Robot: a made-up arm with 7 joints.
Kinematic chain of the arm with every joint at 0, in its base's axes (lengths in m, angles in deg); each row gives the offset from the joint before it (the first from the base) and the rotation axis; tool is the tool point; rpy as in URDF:
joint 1: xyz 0 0 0.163 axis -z
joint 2: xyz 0 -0.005 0.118 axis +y
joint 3: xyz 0 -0.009 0.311 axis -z
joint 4: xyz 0 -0.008 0.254 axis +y
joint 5: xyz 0 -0.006 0.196 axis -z
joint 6: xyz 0 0 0.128 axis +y
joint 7: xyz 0 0 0.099 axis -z
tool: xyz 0 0 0 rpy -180 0 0
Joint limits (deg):
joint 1: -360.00..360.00
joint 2: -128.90..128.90
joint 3: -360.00..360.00
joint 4: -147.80..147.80
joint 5: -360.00..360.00
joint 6: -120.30..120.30
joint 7: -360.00..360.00
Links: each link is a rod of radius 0.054 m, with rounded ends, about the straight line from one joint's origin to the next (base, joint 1, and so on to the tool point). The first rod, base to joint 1, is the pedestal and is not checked.
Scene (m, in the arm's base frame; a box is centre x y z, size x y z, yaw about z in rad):
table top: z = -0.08
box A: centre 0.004 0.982 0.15 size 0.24 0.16 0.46 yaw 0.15
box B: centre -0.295 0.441 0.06 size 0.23 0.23 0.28 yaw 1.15
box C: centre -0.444 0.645 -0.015 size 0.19 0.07 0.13 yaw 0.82
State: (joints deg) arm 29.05 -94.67 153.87 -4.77 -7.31 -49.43 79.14
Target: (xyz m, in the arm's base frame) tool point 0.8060 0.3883 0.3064
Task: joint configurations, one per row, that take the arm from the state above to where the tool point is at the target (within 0.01 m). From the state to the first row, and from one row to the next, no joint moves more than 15 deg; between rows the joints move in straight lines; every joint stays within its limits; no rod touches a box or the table.
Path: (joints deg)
1: 37.13 -87.44 148.64 -6.99 -14.60 -36.57 75.63
2: 45.22 -80.22 143.41 -9.21 -21.88 -23.71 72.11
3: 53.30 -72.99 138.17 -11.43 -29.17 -10.85 68.60
4: 61.39 -65.77 132.94 -13.65 -36.46 2.01 65.09
5: 69.47 -58.54 127.71 -15.86 -43.75 14.87 61.58
6: 77.56 -51.32 122.48 -18.08 -51.03 27.73 58.06
7: 88.21 -59.19 124.22 -20.17 -44.67 14.55 61.58
8: 98.86 -67.07 125.97 -22.25 -38.31 1.38 65.09
9: 109.51 -74.94 127.71 -24.33 -31.95 -11.80 68.60
10: 120.16 -82.82 129.45 -26.42 -25.58 -24.98 72.11
11: 130.81 -90.69 131.19 -28.50 -19.22 -38.15 75.63
12: 141.46 -98.57 132.94 -30.58 -12.86 -51.33 79.14

